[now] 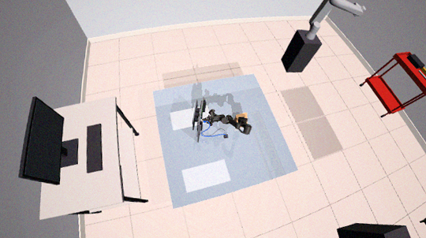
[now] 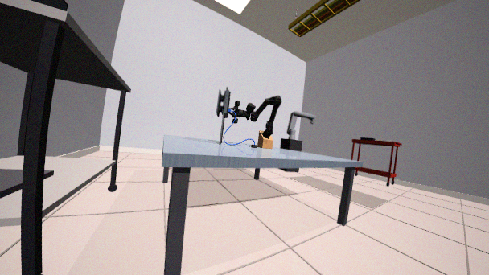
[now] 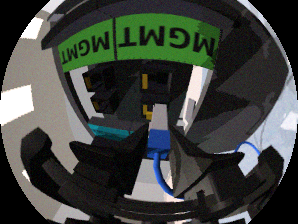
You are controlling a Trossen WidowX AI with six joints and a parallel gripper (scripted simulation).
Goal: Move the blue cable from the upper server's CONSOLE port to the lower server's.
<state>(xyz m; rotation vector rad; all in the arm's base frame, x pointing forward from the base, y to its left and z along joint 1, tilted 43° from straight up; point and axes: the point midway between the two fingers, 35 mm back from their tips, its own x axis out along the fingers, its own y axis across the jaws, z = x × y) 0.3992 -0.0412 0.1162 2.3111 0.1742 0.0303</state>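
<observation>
The blue plug lies 1 cm ahead of my gripper tip.
</observation>
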